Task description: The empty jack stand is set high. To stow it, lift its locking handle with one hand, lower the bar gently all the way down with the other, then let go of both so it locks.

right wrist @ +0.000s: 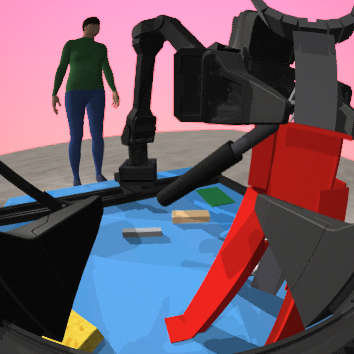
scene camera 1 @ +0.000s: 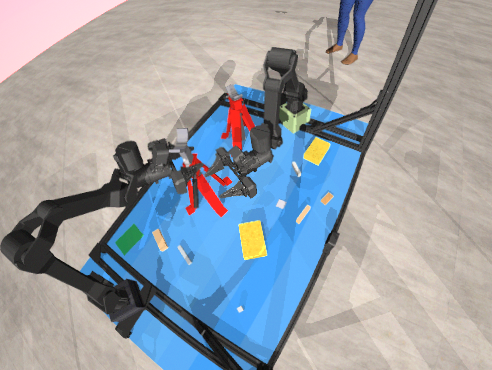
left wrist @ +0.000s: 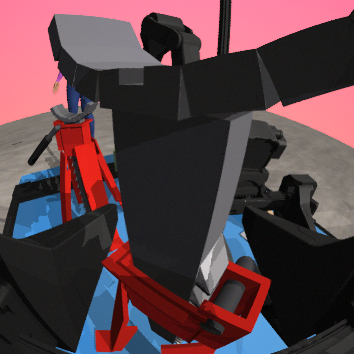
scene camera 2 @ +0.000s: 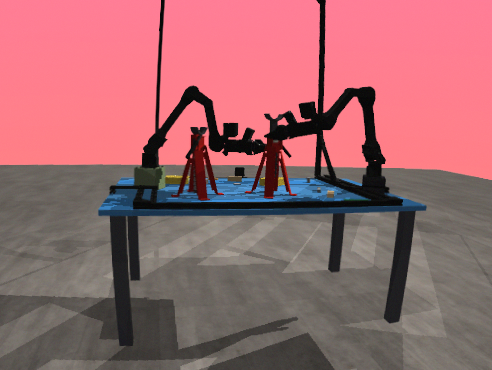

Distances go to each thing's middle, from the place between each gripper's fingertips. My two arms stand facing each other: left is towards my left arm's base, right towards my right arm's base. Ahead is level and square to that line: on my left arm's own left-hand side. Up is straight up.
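Grey saddle bar (left wrist: pixel 180 132): my left gripper 2 cm short of it, 3 cm to the right of it, 4 cm above it. Black locking handle (right wrist: pixel 229 153), from my left hand: 3 cm behind, 8 cm to the left, 5 cm below.
From my right hand: black locking handle 50 mm ahead, 40 mm to the left; grey saddle bar 90 mm ahead, 10 mm to the right, 20 mm above.
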